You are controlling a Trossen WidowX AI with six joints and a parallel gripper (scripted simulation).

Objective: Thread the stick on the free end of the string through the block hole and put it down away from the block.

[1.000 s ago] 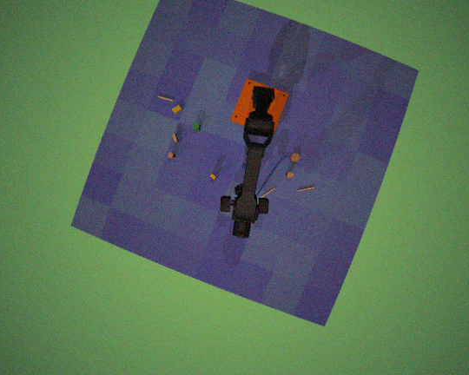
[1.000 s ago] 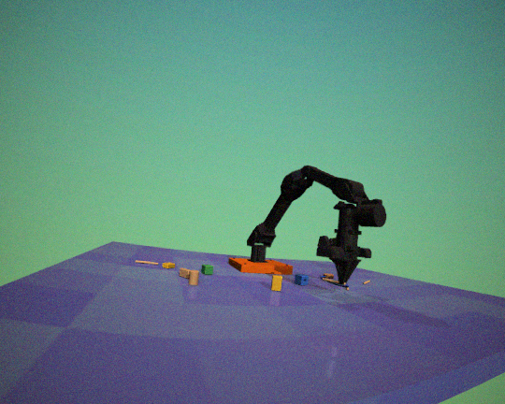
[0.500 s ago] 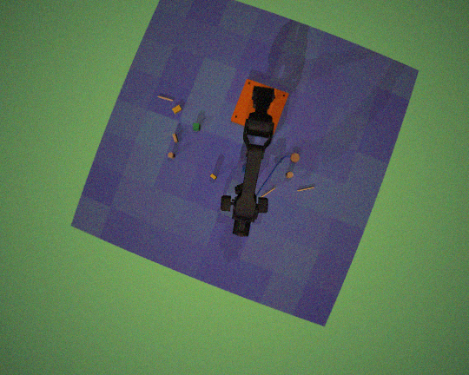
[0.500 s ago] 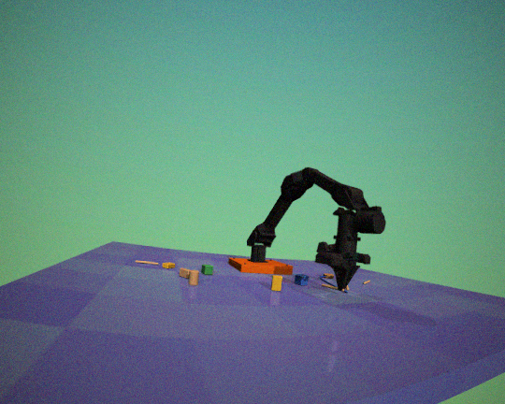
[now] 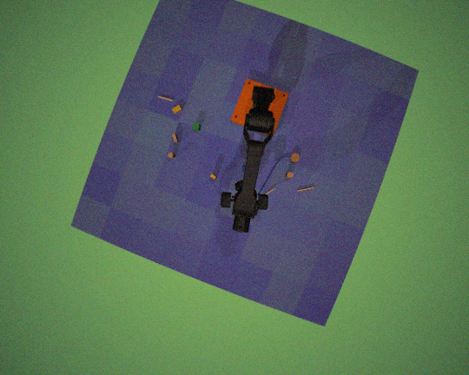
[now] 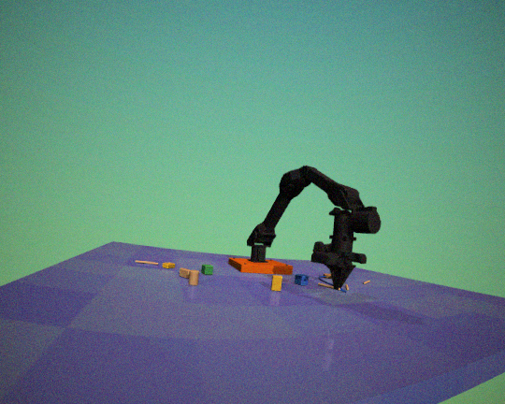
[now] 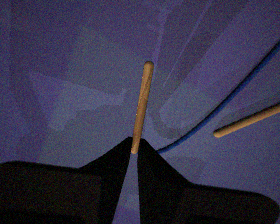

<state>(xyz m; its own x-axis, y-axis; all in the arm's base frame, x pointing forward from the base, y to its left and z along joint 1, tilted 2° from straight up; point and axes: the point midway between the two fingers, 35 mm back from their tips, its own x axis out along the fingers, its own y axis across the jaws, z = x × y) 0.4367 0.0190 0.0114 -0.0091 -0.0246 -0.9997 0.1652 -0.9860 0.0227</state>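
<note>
Now: gripper tip 140 mm past the blue block and 20 mm to the left of it. Round my gripper tip: thin wooden stick: 10 mm behind; wooden cylinder: 170 mm to the left, 150 mm behind; round wooden button: 230 mm behind, 180 mm to the left, 10 mm below.
</note>
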